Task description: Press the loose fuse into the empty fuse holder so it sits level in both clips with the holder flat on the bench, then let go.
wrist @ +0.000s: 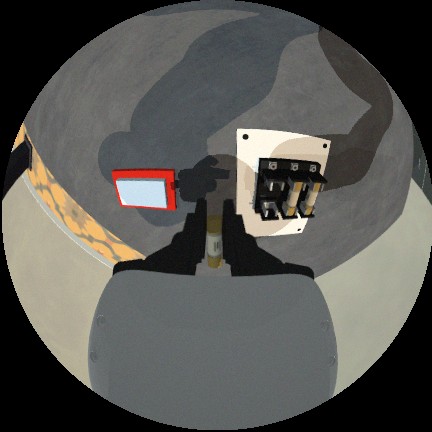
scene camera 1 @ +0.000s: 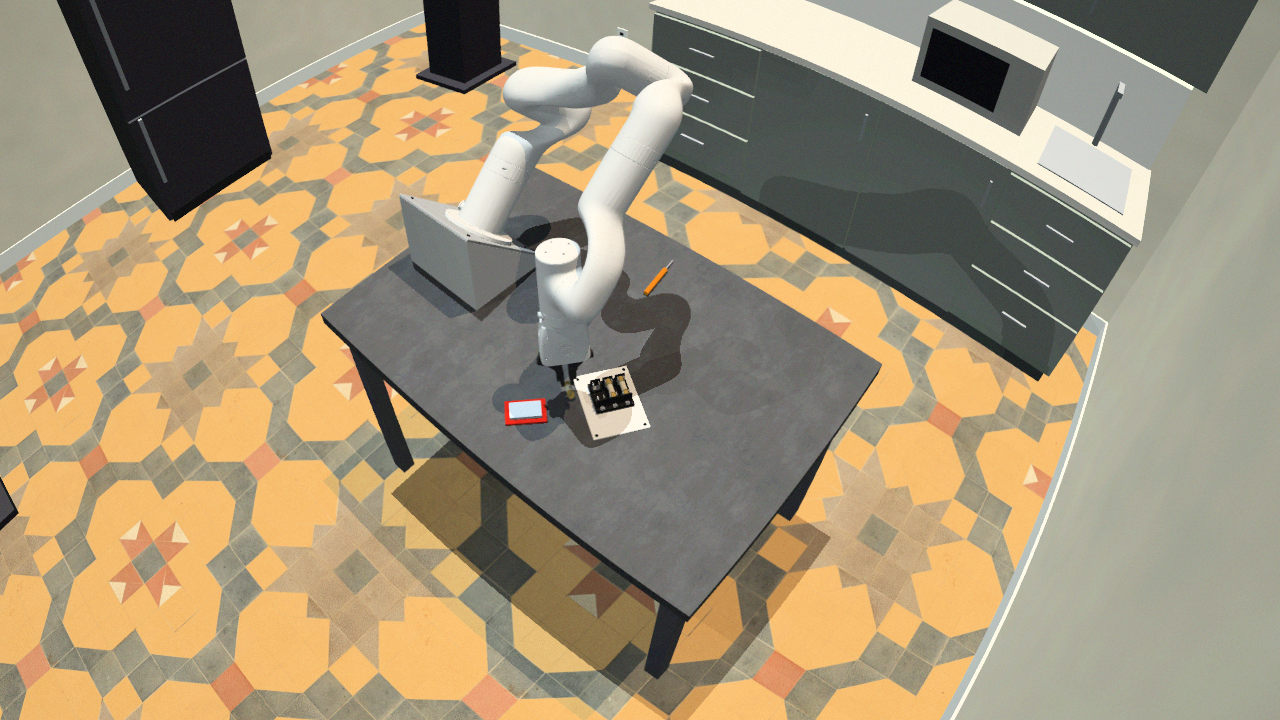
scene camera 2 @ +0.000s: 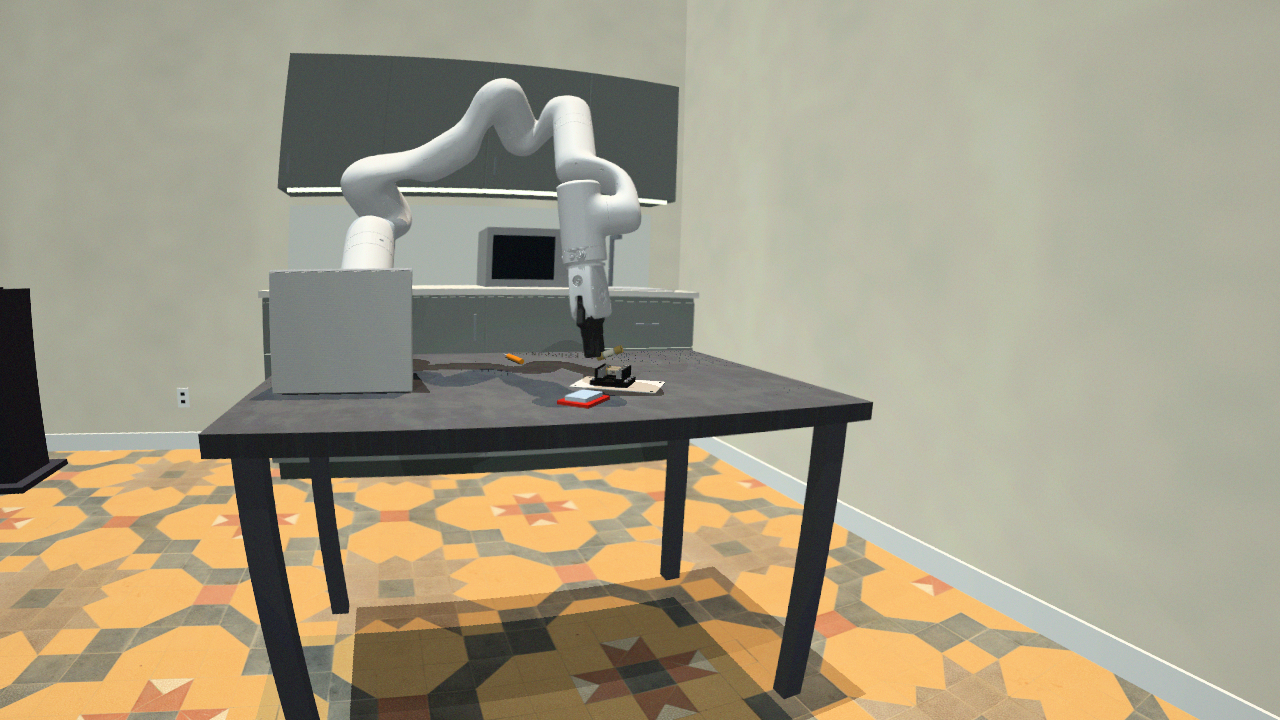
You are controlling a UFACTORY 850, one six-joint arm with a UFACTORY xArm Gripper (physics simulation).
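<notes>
My gripper [scene camera 1: 567,379] [scene camera 2: 594,353] [wrist: 214,213] is shut on the loose fuse [scene camera 1: 570,391] [scene camera 2: 611,352] [wrist: 214,242], a pale cylinder with brass end caps. The fuse is above the table, apart from the holder. The black fuse holder [scene camera 1: 613,405] [scene camera 2: 613,381] [wrist: 264,187] lies on a cream plate [scene camera 1: 619,426] [scene camera 2: 648,387] [wrist: 245,215], to the right of the fingers in the wrist view. Two fuses [wrist: 293,197] [wrist: 312,196] sit in its middle and right places there. Its left place shows a pair of bare metal clips [wrist: 270,207]. The fingers hide the fuse's sides.
A red tray with a light blue pad [scene camera 1: 525,409] [scene camera 2: 584,394] [wrist: 142,193] lies left of the plate in the wrist view. An orange-handled tool [scene camera 1: 656,280] [scene camera 2: 513,358] lies farther back on the dark table [scene camera 1: 760,429] [scene camera 2: 483,411]. A grey box [scene camera 2: 340,331] stands at the arm's base.
</notes>
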